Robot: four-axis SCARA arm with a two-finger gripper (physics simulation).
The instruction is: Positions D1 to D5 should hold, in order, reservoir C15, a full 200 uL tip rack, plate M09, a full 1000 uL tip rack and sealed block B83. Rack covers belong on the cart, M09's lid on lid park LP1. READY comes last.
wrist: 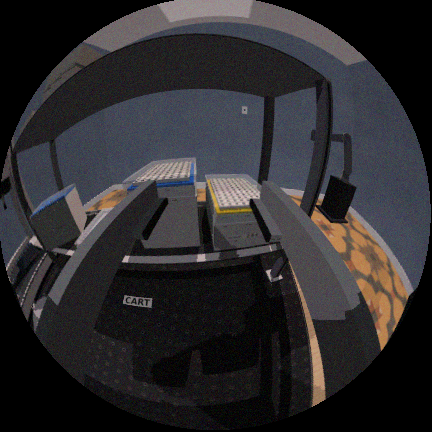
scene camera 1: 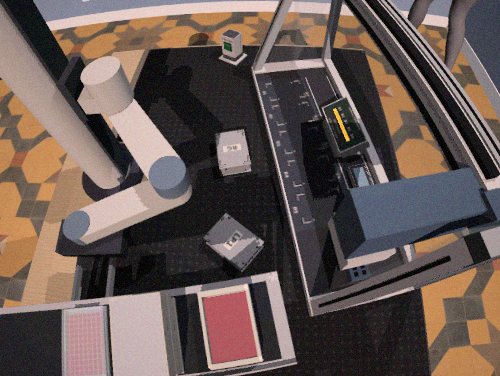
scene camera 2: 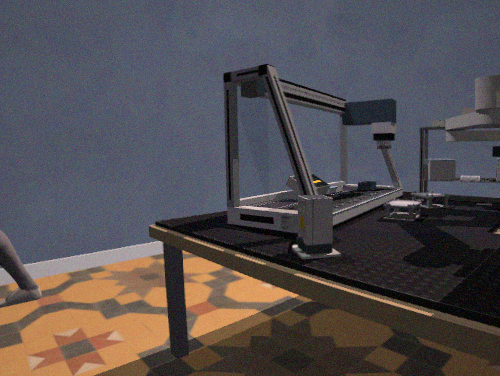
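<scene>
My gripper (scene camera 1: 95,287) (wrist: 207,190) is shut to a narrow gap, with nothing between its fingers. It points at the cart's lower shelf, in front of the racks. A tall rack with a blue rim (wrist: 172,182) and a lower rack with a yellow rim (wrist: 232,200) stand side by side there, with clear covers. At left stand a block with a blue top (wrist: 59,227) and a partly hidden pale plate (wrist: 96,226). A red-filled tray (scene camera 1: 230,327) and a pink plate (scene camera 1: 86,340) lie on the cart's top. LP1 (scene camera 1: 234,240) is bare. No labware shows on the marked positions of the deck (scene camera 1: 300,162).
The RG stand (scene camera 1: 232,150) is beside the deck. A blue gantry head (scene camera 1: 420,210) (scene camera 2: 371,111) hangs over the deck's far end. A tilted screen (scene camera 1: 345,127) stands at its back edge. A small device (scene camera 1: 231,46) (scene camera 2: 315,220) is at the table's edge. The cart's upper shelf (wrist: 200,60) overhangs the racks.
</scene>
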